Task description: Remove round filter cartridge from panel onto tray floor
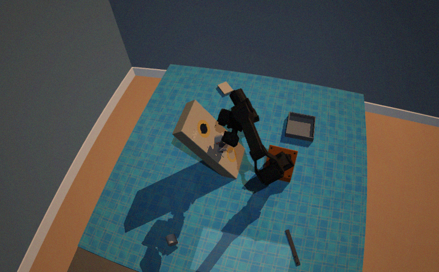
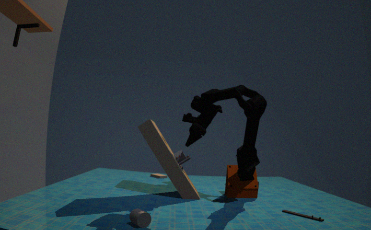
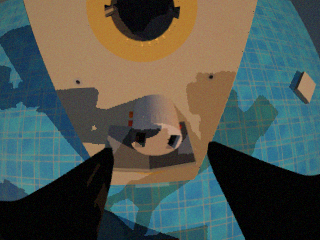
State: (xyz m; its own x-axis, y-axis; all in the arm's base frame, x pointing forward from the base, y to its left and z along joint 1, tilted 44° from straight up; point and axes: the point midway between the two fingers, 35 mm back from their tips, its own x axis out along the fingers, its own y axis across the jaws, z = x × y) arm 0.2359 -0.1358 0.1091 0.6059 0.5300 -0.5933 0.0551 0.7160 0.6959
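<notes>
Now: gripper tip 2 cm short of the round grey filter cartridge and 5 cm above it. From my gripper tip the other things lie so: small tan block: 12 cm ahead, 48 cm to the right, 21 cm below; then grey tray: 35 cm behind, 26 cm to the right, 21 cm below; then tan service panel: 6 cm ahead, 1 cm to the left, 6 cm below.
</notes>
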